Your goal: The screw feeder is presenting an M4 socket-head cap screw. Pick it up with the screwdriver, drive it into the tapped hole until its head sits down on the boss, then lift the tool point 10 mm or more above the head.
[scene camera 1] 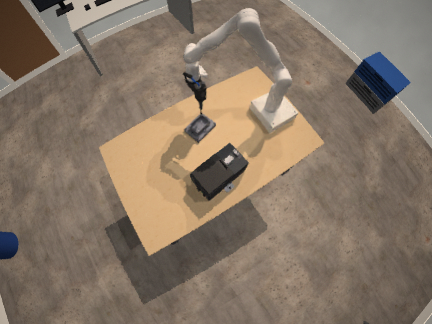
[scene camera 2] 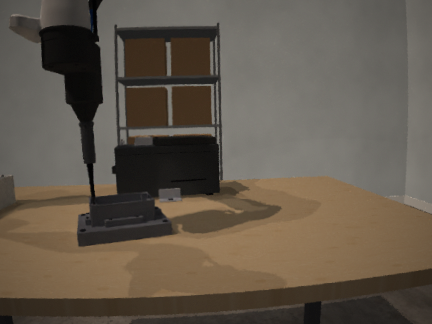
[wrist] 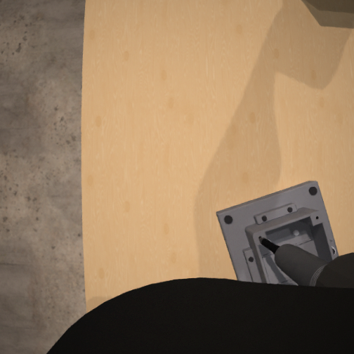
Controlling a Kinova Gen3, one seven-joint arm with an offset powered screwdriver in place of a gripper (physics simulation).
In view: a grey base plate [wrist: 242, 214].
